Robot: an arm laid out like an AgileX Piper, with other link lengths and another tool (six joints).
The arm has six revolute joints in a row. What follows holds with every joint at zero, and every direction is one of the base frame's.
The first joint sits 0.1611 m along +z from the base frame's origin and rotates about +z.
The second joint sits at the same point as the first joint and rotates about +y.
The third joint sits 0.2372 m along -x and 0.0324 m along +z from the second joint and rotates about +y.
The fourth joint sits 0.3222 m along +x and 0.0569 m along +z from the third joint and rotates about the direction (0.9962, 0, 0.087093).
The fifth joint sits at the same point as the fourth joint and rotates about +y.
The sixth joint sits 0.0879 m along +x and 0.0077 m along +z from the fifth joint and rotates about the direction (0.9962, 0, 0.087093).
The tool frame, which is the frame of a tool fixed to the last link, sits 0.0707 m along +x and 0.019 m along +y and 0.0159 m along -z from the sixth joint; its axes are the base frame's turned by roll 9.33, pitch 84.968 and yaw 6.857 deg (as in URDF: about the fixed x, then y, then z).
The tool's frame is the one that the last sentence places.
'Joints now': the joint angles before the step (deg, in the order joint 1, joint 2, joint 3, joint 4, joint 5, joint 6). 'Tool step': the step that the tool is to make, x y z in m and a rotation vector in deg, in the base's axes. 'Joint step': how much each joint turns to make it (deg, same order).
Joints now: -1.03 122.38 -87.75 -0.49 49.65 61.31
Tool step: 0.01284 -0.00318 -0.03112 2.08 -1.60 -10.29
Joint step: -0.18 4.57 -0.59 0.04 -5.48 10.33
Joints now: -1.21 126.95 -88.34 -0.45 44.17 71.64
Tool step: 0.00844 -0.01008 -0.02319 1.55 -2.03 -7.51
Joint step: -0.97 3.25 -0.05 0.07 -5.15 6.70
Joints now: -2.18 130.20 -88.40 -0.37 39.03 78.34
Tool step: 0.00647 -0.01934 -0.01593 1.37 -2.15 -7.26
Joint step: -1.97 2.34 0.00 0.05 -4.39 5.47
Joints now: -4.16 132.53 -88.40 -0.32 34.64 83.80
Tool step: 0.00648 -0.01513 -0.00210 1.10 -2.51 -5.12
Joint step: -1.53 0.66 0.01 0.31 -3.07 3.56
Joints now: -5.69 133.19 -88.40 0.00 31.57 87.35
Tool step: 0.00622 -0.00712 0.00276 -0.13 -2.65 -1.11
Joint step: -0.68 0.07 0.00 -0.01 -2.72 0.46
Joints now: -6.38 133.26 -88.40 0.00 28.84 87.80
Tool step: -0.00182 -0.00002 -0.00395 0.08 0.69 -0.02
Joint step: -0.03 0.42 -0.05 0.01 0.33 -0.01
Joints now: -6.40 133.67 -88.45 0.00 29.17 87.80
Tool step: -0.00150 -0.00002 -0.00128 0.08 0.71 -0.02
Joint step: -0.02 0.11 -0.10 0.00 0.71 0.00
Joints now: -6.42 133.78 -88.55 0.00 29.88 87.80
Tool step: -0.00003 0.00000 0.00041 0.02 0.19 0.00
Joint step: 0.00 0.00 -0.13 0.00 0.33 0.00
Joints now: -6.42 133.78 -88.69 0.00 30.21 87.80
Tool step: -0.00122 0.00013 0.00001 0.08 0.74 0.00
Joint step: 0.00 0.00 -0.19 -0.01 0.94 0.00
